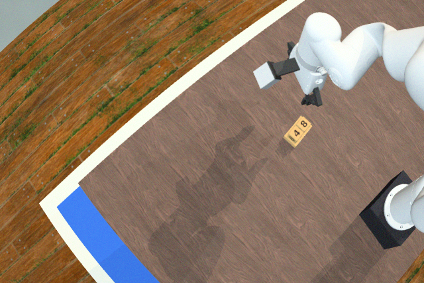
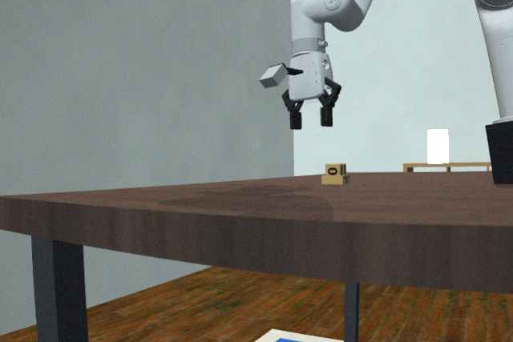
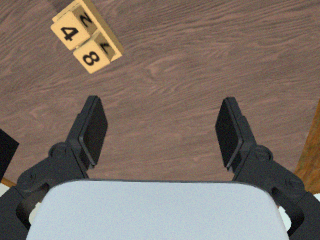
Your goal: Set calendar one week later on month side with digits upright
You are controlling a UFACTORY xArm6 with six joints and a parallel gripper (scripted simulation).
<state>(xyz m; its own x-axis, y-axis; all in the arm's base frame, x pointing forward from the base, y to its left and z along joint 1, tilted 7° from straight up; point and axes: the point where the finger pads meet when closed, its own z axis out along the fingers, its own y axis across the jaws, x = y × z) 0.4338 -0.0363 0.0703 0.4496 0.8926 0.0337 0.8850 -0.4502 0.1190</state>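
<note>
Right now the wooden cube is 7 cm behind my hand, 4 cm to the left of it and 10 cm below it. The rest, counted from my hand: tray: 7 cm behind, 5 cm to the left, 12 cm below.
</note>
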